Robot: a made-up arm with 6 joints.
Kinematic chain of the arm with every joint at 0, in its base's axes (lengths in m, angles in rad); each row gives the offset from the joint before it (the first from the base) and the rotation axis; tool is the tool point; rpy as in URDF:
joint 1: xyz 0 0 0.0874 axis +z
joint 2: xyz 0 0 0 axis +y
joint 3: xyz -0.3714 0 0.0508 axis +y
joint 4: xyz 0.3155 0 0.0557 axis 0.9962 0 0.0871
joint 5: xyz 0 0 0 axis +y
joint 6: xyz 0.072 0 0.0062 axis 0.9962 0 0.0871
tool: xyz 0 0 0 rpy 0 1.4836 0
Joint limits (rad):
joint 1: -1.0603..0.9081
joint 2: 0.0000..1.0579
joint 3: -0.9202..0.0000
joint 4: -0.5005..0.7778
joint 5: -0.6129..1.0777
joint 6: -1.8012..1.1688
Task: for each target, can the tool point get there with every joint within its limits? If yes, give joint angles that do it. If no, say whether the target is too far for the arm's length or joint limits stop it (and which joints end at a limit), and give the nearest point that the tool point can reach.
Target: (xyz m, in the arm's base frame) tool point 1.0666 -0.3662 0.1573
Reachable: no: too far | nearest point 0.2322 -0.0797 0.3515 | short by 0.903 m
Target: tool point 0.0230 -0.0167 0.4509
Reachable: yes | joints -0.1852 0.4183 -0.7931 -0.3570 0.5040 0.4042
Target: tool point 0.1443 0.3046 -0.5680
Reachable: no: joint limits stop it (at a limit: joint 1, joint 2, joint 3) | nearest point 0.0496 0.0743 0.1204 | short by 0.732 m
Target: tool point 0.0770 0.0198 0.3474
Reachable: yes | joints 0.1137 0.4868 -0.5033 0.3923 0.4076 0.4981
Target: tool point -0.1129 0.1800 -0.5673
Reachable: no: joint limits stop it (at a limit: joint 1, joint 2, joint 3) | nearest point 0.0261 0.0634 0.1185 | short by 0.709 m
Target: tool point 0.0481 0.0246 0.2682
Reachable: yes | joints 0.5422 0.4141 -0.3392 -0.0793 0.7238 0.3507
